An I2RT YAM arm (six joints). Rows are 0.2 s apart.
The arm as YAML. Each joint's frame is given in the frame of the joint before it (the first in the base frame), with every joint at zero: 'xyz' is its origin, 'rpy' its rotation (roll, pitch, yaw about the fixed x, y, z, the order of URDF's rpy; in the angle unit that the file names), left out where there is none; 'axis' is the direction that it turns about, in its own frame. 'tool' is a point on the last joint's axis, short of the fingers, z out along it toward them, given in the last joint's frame.
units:
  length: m
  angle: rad
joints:
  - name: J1
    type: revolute
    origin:
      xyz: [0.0, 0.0, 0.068]
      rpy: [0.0, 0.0, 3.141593]
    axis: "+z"
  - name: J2
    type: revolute
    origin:
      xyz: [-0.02, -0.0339, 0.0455]
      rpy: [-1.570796, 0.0, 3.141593]
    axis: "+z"
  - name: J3
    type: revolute
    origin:
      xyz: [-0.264, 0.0, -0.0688]
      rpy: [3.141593, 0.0, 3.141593]
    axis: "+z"
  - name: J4
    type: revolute
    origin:
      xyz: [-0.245, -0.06, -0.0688]
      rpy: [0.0, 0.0, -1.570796]
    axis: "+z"
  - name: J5
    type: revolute
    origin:
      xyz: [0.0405, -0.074, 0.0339]
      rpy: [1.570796, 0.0, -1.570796]
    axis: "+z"
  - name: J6
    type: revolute
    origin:
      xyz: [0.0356, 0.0, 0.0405]
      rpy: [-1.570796, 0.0, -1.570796]
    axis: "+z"
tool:
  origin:
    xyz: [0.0, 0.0, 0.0]
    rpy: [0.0, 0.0, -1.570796]
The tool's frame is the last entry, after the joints.
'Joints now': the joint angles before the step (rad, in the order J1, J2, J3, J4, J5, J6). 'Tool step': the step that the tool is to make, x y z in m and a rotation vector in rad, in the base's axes. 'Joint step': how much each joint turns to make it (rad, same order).
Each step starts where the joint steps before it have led.
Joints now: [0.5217, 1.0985, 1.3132, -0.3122, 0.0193, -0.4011]
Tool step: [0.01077, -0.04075, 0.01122, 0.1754, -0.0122, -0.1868]
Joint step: [-0.1793, -0.0222, 0.0001, 0.0594, -0.0008, 0.1541]
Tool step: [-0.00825, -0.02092, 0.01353, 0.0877, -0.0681, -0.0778]
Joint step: [-0.0790, -0.0393, 0.0003, 0.0504, 0.0007, 0.0634]
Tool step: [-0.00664, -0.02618, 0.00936, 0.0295, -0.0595, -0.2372]
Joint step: [-0.0908, -0.0301, 0.0000, 0.0344, 0.1472, 0.0003]
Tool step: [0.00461, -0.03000, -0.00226, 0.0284, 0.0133, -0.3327]
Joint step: [-0.1117, 0.0118, 0.0000, 0.0019, 0.2229, -0.0001]
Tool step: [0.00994, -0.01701, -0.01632, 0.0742, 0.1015, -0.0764]
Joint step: [-0.0821, 0.0279, 0.0001, -0.1035, -0.0008, 0.0825]
